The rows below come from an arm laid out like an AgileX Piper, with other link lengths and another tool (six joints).
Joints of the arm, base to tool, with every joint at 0 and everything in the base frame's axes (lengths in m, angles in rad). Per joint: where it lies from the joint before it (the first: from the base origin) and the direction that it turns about. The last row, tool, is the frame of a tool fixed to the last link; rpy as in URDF.
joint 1: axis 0 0 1 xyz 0 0 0.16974
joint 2: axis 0 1 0 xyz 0 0 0
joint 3: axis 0 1 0 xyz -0.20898 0 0.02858
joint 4: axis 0.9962 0 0.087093 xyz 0.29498 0 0.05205
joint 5: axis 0 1 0 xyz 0 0 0
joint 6: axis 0.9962 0 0.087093 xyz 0.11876 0 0.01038
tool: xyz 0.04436 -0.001 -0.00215 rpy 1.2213 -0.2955 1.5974
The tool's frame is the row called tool.
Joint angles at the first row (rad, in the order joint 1, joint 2, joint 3, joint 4, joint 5, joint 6):
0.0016, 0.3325, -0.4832, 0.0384, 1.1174, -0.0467
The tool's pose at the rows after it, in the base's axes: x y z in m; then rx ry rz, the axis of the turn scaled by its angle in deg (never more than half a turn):
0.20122 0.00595 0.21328 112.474 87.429 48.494
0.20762 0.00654 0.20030 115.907 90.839 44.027
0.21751 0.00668 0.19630 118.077 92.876 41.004
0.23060 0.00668 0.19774 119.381 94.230 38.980
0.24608 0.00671 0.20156 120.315 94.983 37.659
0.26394 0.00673 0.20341 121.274 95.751 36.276
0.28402 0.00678 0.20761 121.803 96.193 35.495
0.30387 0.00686 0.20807 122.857 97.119 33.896
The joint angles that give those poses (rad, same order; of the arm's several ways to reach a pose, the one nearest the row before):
0.0016, 0.4558, -0.5027, 0.0473, 1.1278, -0.0775
0.0016, 0.5738, -0.5336, 0.0513, 1.1333, -0.0850
0.0016, 0.6887, -0.5897, 0.0523, 1.1333, -0.0883
0.0016, 0.8007, -0.6638, 0.0523, 1.1333, -0.0913
0.0016, 0.9088, -0.7473, 0.0523, 1.1333, -0.0912
0.0016, 1.0246, -0.8368, 0.0523, 1.1323, -0.0913
0.0016, 1.1378, -0.9387, 0.0523, 1.1352, -0.0912
0.0016, 1.2576, -1.0445, 0.0523, 1.1503, -0.0912

